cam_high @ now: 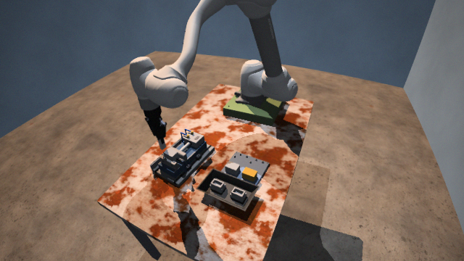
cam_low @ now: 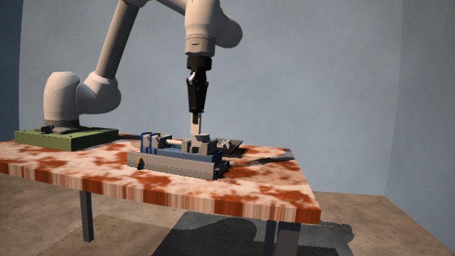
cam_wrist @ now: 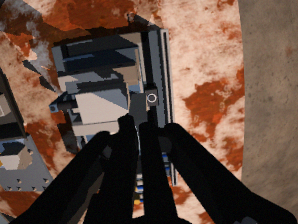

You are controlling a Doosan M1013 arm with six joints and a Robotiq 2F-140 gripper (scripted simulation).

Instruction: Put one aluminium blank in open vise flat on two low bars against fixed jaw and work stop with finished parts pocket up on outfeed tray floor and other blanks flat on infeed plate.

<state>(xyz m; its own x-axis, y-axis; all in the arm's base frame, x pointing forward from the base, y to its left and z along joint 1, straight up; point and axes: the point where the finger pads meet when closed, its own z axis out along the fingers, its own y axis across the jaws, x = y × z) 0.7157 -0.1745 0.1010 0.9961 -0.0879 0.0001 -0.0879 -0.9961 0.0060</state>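
The piston rod is 8 cm behind my hand, 6 cm to the left of it and 8 cm below it. The rest, counted from my hand: infeed plate (14 cm behind, 37 cm to the left, 15 cm below); vise (7 cm behind, 6 cm to the left, 12 cm below); aluminium blank (10 cm behind, 32 cm to the left, 13 cm below).
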